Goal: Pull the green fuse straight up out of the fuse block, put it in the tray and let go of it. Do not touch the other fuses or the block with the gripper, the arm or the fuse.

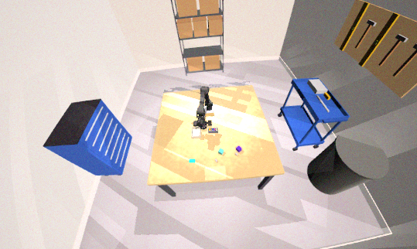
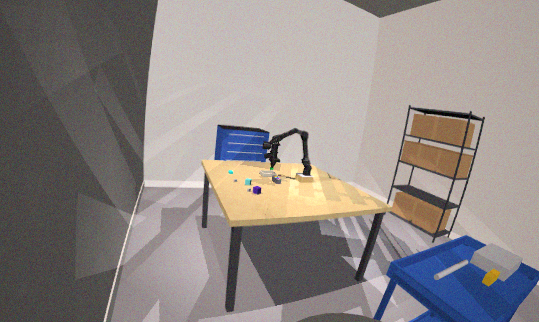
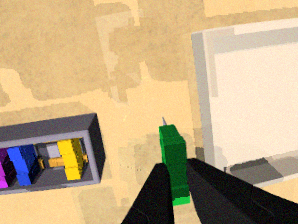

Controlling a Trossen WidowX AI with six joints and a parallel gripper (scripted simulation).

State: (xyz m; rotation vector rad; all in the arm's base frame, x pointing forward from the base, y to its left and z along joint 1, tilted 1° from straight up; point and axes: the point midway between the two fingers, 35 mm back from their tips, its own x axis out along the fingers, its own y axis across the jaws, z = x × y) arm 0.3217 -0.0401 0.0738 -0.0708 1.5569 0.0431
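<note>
Now: gripper tip 90 mm to the left of the tray and 90 mm above it. The rest, counted from my gripper tip: green fuse: 10 mm below.
</note>
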